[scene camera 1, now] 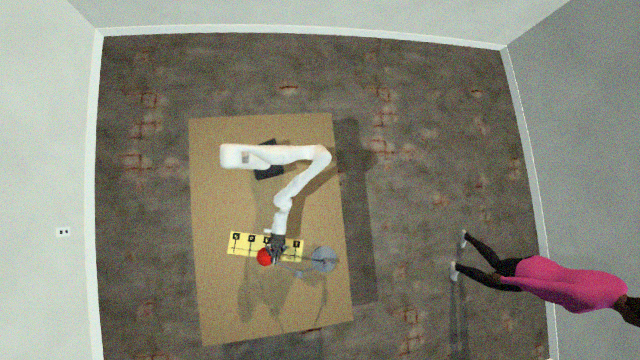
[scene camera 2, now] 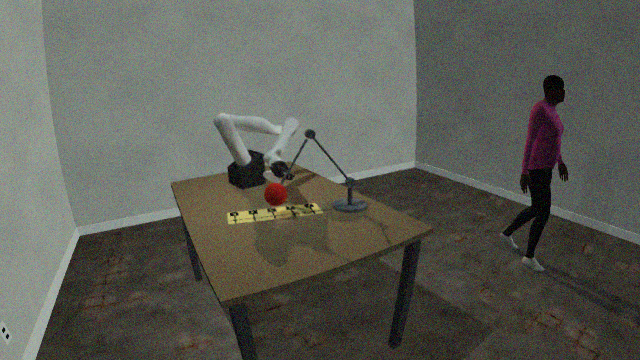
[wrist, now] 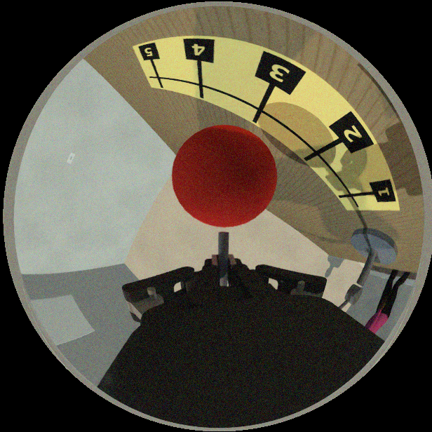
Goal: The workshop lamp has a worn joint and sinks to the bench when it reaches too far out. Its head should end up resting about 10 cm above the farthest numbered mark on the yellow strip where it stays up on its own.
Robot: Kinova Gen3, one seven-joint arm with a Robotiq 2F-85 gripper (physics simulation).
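Frame: origin at the arm's base, x ahead, y right, z down, level; millimetres.
Seen in the pictures: gripper, fingertip midpoint: (scene camera 1: 273, 264) (scene camera 2: 286, 177); arm's base, link origin: (scene camera 1: 264, 161) (scene camera 2: 244, 162).
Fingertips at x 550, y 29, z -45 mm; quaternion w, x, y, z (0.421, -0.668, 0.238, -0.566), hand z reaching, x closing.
Offsets run from my fingertips to a thing's top centre. "pt": to the spot under its first point. Level surfaces: height alone.
The lamp's head, a red ball @(pt dx -43, dy +44, dz +29 mm) (scene camera 1: 264, 256) (scene camera 2: 275, 194) (wrist: 224, 176), hangs in the air by the yellow strip @(pt dx -112, dy +174, dz +178 mm) (scene camera 1: 242, 243) (scene camera 2: 243, 217) (wrist: 230, 65), near mark 3 as seen in both scene views. My gripper (scene camera 1: 275, 256) (scene camera 2: 289, 176) (wrist: 221, 262) is shut on the lamp's thin grey rod @(pt dx +7, dy -63, dz -95 mm) (scene camera 2: 299, 154) (wrist: 223, 242) just behind the head. The lamp's round base @(pt dx +66, dy -286, dz +133 mm) (scene camera 1: 324, 259) (scene camera 2: 350, 205) (wrist: 374, 245) stands beyond mark 1. Its elbow joint @(pt dx +31, dy -105, dz -176 mm) (scene camera 2: 310, 134) is high above the table. In scene view 1 the gripper hides mark 2.
The wooden table @(dz +179 mm) (scene camera 1: 220, 300) (scene camera 2: 240, 270) carries the arm's black base (scene camera 1: 270, 172) (scene camera 2: 246, 172) and the lamp. The lamp's upright arm (scene camera 2: 330, 157) slopes from its base to the elbow. A person in pink (scene camera 1: 570, 282) (scene camera 2: 542, 135) is on the floor away from the table.
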